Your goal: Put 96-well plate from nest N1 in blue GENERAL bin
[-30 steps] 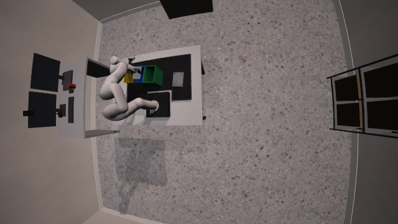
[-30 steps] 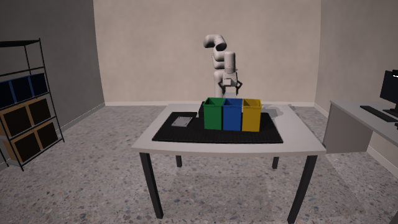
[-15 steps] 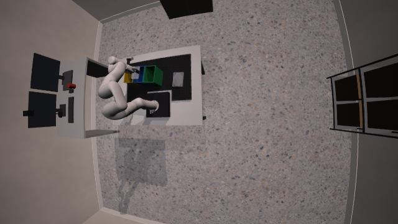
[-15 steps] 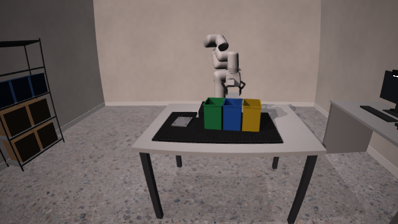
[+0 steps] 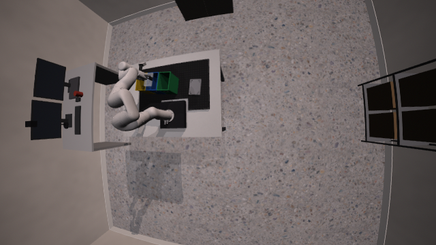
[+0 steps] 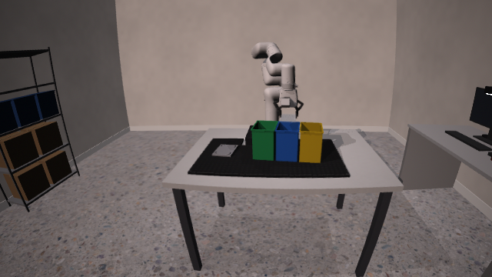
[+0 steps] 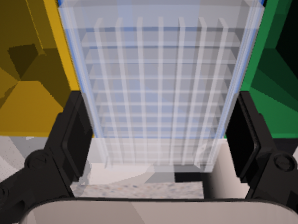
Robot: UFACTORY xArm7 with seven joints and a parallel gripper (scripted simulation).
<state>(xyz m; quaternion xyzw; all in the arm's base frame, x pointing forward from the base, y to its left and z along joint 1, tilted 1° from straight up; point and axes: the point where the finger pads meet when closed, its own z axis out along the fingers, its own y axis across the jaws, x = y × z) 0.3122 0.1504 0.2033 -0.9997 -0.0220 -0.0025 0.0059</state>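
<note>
Right now the blue bin is 150 mm below my hand. Also, from my hand: 96-well plate 10 mm below; then green bin 150 mm below, 130 mm to the right, 10 mm ahead; then yellow bin 150 mm below, 130 mm to the left, 10 mm behind.
</note>
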